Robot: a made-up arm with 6 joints. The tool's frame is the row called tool. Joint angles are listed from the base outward.
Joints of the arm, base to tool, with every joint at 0 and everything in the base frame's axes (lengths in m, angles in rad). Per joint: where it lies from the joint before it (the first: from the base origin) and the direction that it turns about. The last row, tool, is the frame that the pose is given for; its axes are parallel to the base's.
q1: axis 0 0 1 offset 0 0 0.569
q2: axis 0 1 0 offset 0 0 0
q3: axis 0 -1 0 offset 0 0 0.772
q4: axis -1 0 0 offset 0 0 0
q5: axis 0 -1 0 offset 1.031 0 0
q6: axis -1 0 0 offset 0 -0.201 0
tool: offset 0 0 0
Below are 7 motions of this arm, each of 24 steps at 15 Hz.
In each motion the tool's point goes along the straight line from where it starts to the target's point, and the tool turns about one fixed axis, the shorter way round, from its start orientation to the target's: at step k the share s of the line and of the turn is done. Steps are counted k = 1, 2, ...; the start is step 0. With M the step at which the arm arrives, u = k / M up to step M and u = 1 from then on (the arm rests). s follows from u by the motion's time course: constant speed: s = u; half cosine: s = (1 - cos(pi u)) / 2; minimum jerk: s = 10 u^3 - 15 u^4 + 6 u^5.
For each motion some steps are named. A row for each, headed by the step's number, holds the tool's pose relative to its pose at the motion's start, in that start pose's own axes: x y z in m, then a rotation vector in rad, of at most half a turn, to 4 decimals.
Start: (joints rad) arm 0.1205 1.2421 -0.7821 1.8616 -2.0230 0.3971
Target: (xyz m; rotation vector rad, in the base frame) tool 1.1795 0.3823 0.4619 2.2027 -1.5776 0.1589
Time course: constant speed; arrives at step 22
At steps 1, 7, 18, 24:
1: 0.0160 -0.0032 -0.0435 0.0225 -0.0026 0.0087
7: 0.1119 -0.0224 -0.3048 0.1574 -0.0182 0.0607
18: 0.2878 -0.0577 -0.7837 0.4048 -0.0468 0.1561
24: 0.3517 -0.0705 -0.9578 0.4948 -0.0572 0.1908

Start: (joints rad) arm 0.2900 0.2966 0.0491 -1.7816 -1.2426 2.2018
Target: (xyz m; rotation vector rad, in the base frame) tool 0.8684 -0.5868 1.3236 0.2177 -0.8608 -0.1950
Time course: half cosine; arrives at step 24
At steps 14, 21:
14: -0.5806 -0.0147 0.3721 -0.1984 -0.3286 -1.0191
21: -0.8873 -0.0225 0.5687 -0.3032 -0.5022 -1.5575

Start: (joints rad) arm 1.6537 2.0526 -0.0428 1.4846 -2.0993 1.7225
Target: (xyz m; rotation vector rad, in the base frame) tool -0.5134 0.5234 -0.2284 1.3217 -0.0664 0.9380
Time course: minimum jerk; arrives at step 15
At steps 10, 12, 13, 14, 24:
10: -0.0900 0.5709 0.1875 0.4648 0.2037 0.1950
12: -0.1073 0.6807 0.2236 0.5542 0.2429 0.2324
13: -0.1117 0.7087 0.2327 0.5770 0.2529 0.2420
14: -0.1136 0.7206 0.2367 0.5867 0.2572 0.2461
24: -0.1139 0.7225 0.2373 0.5883 0.2579 0.2467

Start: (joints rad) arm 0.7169 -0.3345 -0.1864 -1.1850 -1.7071 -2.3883
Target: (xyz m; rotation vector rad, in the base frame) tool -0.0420 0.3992 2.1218 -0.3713 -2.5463 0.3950
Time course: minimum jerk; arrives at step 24
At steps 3, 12, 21, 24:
3: 0.0013 -0.0165 -0.0062 -0.0043 0.0085 -0.0127
12: 0.0415 -0.5143 -0.1921 -0.1350 0.2654 -0.3967
21: 0.0817 -1.0121 -0.3781 -0.2657 0.5223 -0.7807
24: 0.0830 -1.0286 -0.3842 -0.2700 0.5308 -0.7934

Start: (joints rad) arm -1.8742 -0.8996 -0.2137 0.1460 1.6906 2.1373
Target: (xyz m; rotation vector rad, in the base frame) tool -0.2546 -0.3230 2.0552 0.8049 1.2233 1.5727
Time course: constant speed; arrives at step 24
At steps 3, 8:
3: 0.0105 0.0382 0.0294 0.0510 0.1279 -0.0547
8: 0.0280 0.1020 0.0783 0.1359 0.3410 -0.1458

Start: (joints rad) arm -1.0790 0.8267 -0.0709 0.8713 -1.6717 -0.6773
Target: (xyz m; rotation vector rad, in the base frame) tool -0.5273 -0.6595 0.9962 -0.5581 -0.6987 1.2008
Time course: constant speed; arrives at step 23
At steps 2, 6, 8, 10, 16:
2: 0.0746 -0.0633 -0.0631 0.0814 0.1409 -0.0643
6: 0.2239 -0.1899 -0.1894 0.2441 0.4226 -0.1928
8: 0.2985 -0.2531 -0.2525 0.3254 0.5635 -0.2571
10: 0.3732 -0.3164 -0.3157 0.4068 0.7044 -0.3214
16: 0.5970 -0.5063 -0.5050 0.6509 1.1270 -0.5143

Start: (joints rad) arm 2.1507 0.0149 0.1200 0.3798 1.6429 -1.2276
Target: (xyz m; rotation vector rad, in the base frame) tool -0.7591 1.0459 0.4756 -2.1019 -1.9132 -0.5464
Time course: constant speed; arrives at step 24
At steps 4, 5, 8, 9, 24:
4: -0.1516 0.0218 -0.1032 0.1761 -0.2270 -0.1388
5: -0.1895 0.0273 -0.1290 0.2202 -0.2837 -0.1735
8: -0.3031 0.0436 -0.2065 0.3523 -0.4540 -0.2776
9: -0.3410 0.0491 -0.2323 0.3963 -0.5107 -0.3123
24: -0.9094 0.1308 -0.6194 1.0568 -1.3620 -0.8329

